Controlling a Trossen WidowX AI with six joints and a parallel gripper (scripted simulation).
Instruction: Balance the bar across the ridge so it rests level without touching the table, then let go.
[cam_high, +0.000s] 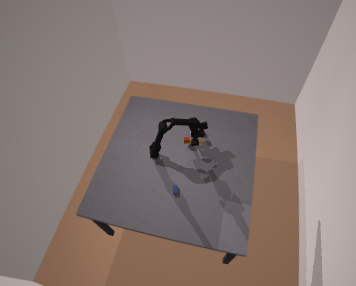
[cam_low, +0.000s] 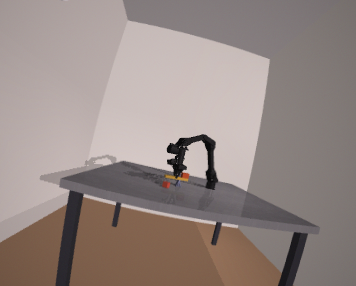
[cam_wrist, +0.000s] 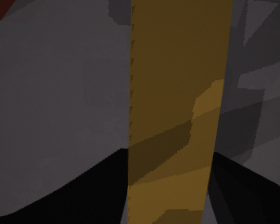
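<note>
Right now the red cube is 13 cm to the left of my gripper tip, 6 cm ahead of it and 4 cm below it. The rest, counted from my gripper tip: blue ridge block (46 cm to the right, 6 cm behind, 4 cm below).
</note>
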